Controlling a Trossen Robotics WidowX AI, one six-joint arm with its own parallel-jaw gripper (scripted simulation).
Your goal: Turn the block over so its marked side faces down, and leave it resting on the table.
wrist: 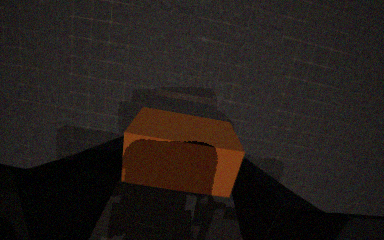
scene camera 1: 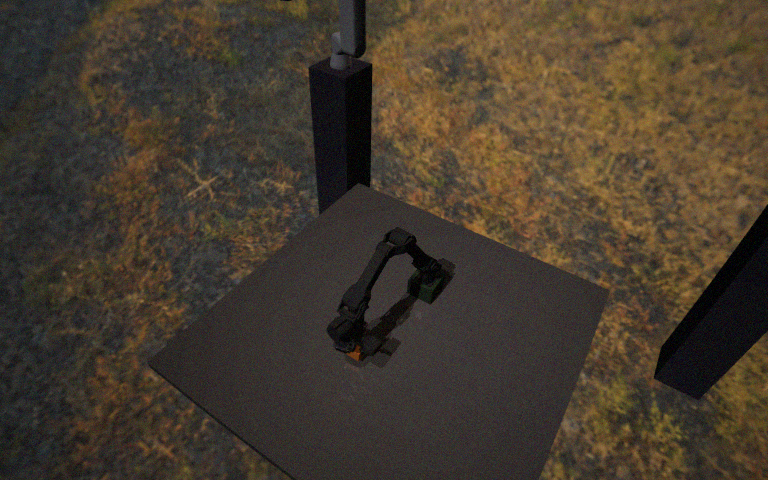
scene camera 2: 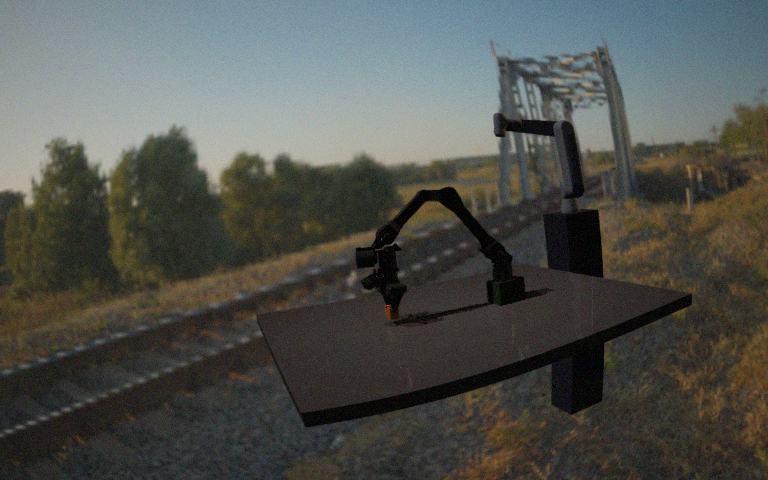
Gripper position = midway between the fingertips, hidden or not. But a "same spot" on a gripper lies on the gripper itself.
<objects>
gripper: wrist 181, 151; scene camera 1; scene camera 2
same spot on gripper: (scene camera 1: 371, 344) = (scene camera 2: 392, 285)
</objects>
